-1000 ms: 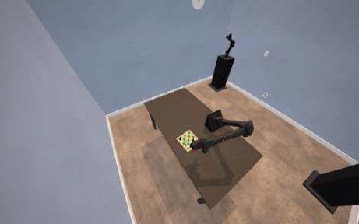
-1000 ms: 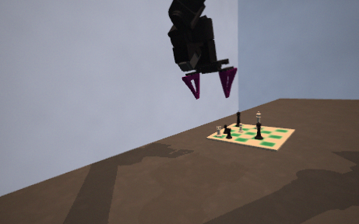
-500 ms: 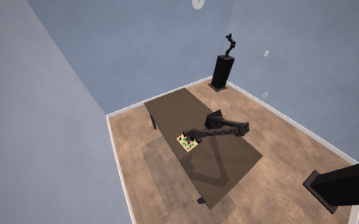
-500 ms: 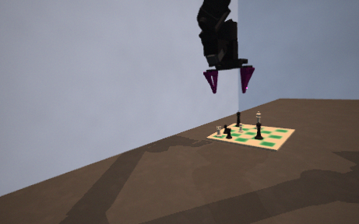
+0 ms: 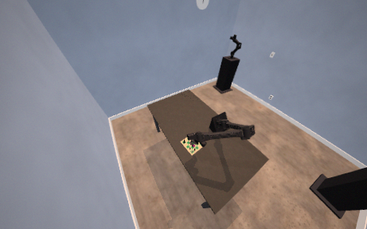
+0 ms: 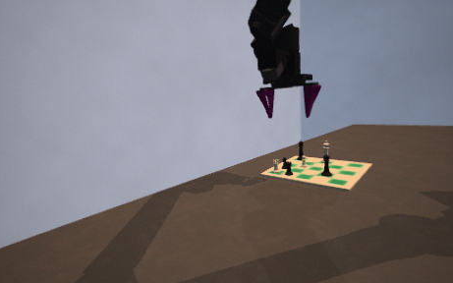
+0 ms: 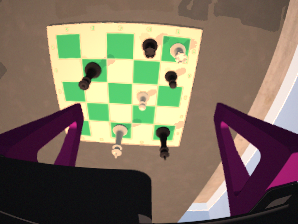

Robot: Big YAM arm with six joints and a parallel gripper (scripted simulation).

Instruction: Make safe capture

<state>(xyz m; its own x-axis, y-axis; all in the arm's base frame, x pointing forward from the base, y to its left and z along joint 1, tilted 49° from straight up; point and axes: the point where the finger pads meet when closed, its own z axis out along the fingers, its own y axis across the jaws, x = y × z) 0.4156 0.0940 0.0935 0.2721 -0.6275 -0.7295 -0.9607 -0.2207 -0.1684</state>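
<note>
Now: the white pawn 14 cm below my hand, 8 cm to the right of it and 1 cm ahead of it. Also, from my hand: tall white piece 16 cm to the right, 12 cm below, 1 cm behind; chessboard 16 cm below, 8 cm to the right, 2 cm behind; tall black piece 14 cm to the right, 12 cm below, 7 cm ahead.
</note>
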